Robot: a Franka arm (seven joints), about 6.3 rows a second.
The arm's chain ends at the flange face. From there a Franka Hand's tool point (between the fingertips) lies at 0.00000 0.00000 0.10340 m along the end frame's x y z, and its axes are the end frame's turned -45 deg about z.
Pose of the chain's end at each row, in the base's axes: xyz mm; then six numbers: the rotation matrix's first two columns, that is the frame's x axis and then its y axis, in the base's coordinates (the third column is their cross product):
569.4 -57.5 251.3 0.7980 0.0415 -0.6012 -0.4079 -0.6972 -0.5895
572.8 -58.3 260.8 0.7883 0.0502 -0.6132 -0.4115 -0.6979 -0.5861
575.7 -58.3 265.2 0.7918 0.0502 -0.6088 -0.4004 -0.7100 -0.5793
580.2 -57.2 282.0 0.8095 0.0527 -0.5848 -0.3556 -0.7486 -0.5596
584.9 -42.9 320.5 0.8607 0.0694 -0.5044 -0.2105 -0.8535 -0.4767
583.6 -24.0 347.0 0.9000 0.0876 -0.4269 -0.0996 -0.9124 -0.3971
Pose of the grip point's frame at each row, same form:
523.5 16.5 195.5 0.8527 0.5223 -0.0083 0.2758 -0.4636 -0.8420
525.5 15.6 206.0 0.8484 0.5290 -0.0192 0.2664 -0.4580 -0.8480
528.0 14.3 209.1 0.8430 0.5375 -0.0209 0.2768 -0.4665 -0.8401
531.9 11.1 221.3 0.8239 0.5666 -0.0178 0.3210 -0.4921 -0.8092
537.0 10.5 246.1 0.7575 0.6526 -0.0196 0.4598 -0.5544 -0.6937
539.7 17.4 263.0 0.7068 0.7071 -0.0211 0.5660 -0.5832 -0.5827

